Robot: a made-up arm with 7 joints.
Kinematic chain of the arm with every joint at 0, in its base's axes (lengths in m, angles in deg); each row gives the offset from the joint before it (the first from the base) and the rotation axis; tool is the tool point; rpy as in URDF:
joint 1: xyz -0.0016 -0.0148 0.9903 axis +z
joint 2: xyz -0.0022 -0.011 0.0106 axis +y
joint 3: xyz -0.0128 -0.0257 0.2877 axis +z
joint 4: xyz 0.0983 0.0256 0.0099 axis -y
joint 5: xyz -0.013 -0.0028 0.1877 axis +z
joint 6: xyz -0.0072 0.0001 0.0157 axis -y
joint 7: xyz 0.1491 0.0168 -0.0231 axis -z
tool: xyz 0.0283 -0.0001 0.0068 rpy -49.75 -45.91 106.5
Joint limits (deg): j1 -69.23..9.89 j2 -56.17..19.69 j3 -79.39..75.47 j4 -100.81..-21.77 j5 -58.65..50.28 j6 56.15..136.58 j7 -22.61..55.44
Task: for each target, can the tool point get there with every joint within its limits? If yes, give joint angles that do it. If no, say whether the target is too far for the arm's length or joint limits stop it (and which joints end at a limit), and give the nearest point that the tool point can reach.
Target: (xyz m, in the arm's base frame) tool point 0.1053 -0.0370 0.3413
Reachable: no: joint limits stop it (at a limit: joint 2, joint 4, joint 6, joint 7) | nearest point 0.4111 -0.1005 0.9990 | short by 0.728 m
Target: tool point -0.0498 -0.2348 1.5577
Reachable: yes | joints -23.43 -39.99 -29.37 -62.80 8.20 64.11 27.93
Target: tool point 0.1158 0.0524 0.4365
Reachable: no: joint limits stop it (at a limit: joint 1, joint 2, joint 4, joint 6, joint 7) | nearest point 0.3929 0.1207 1.0024 | short by 0.634 m
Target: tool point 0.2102 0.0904 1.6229
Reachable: yes | joints -60.99 -12.37 51.43 -29.98 3.37 77.79 -7.81
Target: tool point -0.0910 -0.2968 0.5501
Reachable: no: joint limits stop it (at a limit: joint 1, joint 2, joint 4, joint 6) | nearest point -0.0329 -0.4531 1.0071 | short by 0.486 m
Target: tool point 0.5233 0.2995 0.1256
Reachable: no: too far | nearest point 0.3870 0.1382 1.0038 | short by 0.903 m
